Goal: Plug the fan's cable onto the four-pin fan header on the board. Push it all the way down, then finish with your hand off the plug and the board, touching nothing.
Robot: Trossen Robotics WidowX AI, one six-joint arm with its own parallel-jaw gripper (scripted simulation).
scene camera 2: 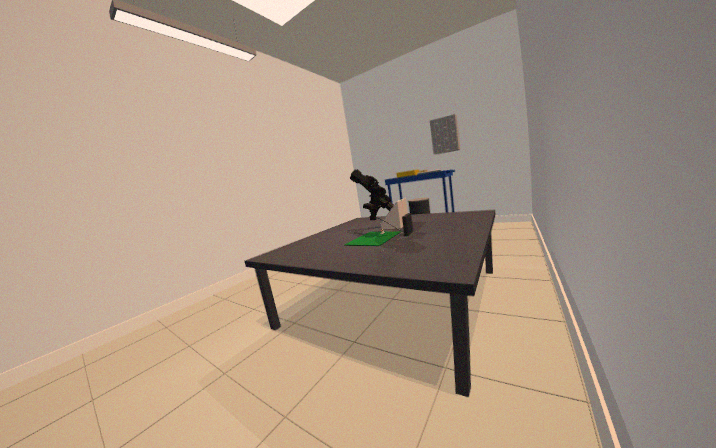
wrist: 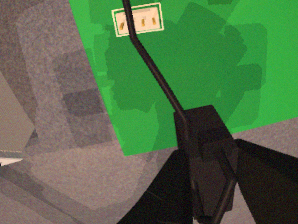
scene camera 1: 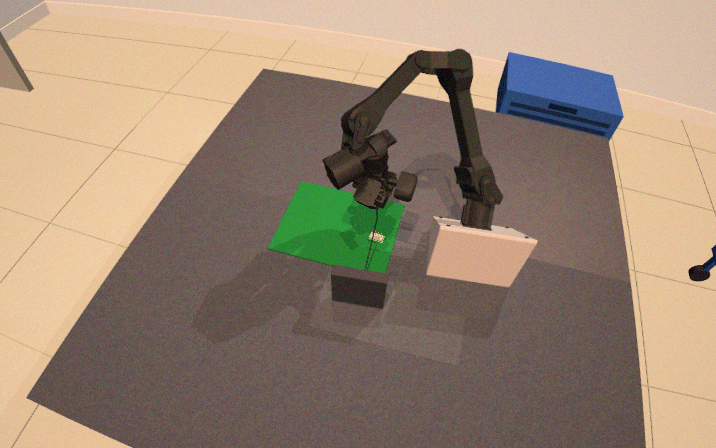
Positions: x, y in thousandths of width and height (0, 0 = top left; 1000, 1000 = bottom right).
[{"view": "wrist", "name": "my gripper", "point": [696, 694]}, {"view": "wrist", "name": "black plug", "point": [700, 587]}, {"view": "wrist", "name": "green board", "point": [790, 279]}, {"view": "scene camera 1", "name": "my gripper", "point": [524, 436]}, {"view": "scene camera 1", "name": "dark fan block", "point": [508, 642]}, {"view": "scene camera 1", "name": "green board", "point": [449, 501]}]
